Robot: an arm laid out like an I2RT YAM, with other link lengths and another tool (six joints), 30 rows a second.
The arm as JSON. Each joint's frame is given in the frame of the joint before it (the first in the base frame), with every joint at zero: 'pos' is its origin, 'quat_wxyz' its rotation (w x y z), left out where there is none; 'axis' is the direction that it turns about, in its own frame. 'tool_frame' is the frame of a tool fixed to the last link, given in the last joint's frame.
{
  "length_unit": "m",
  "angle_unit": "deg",
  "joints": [
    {
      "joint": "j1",
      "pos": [
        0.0,
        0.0,
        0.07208
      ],
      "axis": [
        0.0,
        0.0,
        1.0
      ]
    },
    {
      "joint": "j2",
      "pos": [
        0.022,
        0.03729,
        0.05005
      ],
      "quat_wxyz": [
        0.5,
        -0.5,
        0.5,
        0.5
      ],
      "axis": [
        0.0,
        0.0,
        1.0
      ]
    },
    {
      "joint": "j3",
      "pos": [
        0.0,
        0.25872,
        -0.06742
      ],
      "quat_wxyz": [
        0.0,
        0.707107,
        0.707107,
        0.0
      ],
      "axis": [
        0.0,
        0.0,
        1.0
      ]
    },
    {
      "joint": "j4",
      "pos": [
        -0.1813,
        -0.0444,
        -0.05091
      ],
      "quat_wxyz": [
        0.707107,
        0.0,
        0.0,
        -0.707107
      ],
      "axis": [
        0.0,
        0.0,
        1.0
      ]
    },
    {
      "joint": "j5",
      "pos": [
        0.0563,
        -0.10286,
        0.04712
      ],
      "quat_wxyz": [
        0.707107,
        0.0,
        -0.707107,
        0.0
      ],
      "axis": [
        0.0,
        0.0,
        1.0
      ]
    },
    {
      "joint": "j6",
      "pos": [
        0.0,
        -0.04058,
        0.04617
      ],
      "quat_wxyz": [
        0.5,
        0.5,
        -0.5,
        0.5
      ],
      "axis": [
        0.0,
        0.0,
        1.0
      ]
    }
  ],
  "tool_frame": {
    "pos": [
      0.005,
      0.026,
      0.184
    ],
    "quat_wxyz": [
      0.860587,
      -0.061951,
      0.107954,
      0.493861
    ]
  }
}
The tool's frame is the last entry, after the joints.
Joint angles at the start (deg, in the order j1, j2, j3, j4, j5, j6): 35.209 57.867 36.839 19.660 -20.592 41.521
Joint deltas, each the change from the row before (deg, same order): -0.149 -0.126 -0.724 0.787 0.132 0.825; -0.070 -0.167 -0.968 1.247 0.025 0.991; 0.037 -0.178 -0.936 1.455 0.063 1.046; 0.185 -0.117 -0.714 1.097 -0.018 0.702; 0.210 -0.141 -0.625 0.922 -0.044 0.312; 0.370 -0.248 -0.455 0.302 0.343 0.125; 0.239 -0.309 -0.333 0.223 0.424 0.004; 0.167 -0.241 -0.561 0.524 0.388 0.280; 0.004 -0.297 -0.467 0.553 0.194 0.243; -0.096 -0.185 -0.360 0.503 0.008 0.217; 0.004 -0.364 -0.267 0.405 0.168 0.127; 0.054 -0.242 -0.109 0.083 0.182 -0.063
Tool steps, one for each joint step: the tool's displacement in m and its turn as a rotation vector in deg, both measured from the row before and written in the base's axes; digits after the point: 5 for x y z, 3 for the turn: 0.00069 -0.00150 -0.00091 0.572 0.525 -0.298; -0.00032 -0.00117 -0.00022 0.817 0.451 -0.110; -0.00084 -0.00087 0.00125 0.993 0.290 -0.033; -0.00161 0.00020 0.00073 0.685 0.170 0.205; -0.00193 0.00039 0.00056 0.428 -0.100 0.257; -0.00146 0.00036 -0.00071 0.130 0.030 0.029; -0.00072 -0.00048 0.00024 0.126 -0.153 -0.185; -0.00038 -0.00075 -0.00041 0.286 0.071 -0.215; -0.00047 -0.00125 0.00086 0.369 -0.106 -0.184; -0.00029 -0.00108 0.00081 0.317 -0.086 -0.097; -0.00073 -0.00129 0.00213 0.374 -0.297 -0.159; -0.00042 -0.00067 0.00095 0.098 -0.221 -0.131
